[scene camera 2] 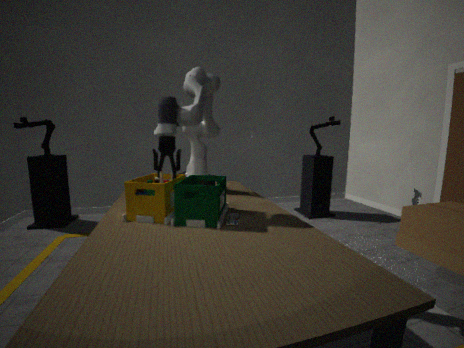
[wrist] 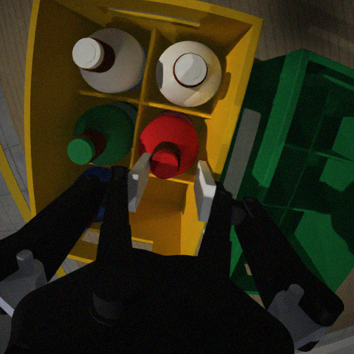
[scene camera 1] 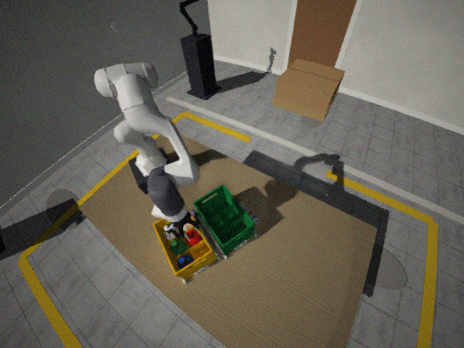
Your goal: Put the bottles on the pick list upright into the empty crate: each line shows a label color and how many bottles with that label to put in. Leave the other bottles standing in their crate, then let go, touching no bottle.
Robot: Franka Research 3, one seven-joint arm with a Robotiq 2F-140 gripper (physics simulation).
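Note:
There's a red bottle here and a green bottle, and I can see my gripper as well. The wrist view shows my gripper too.

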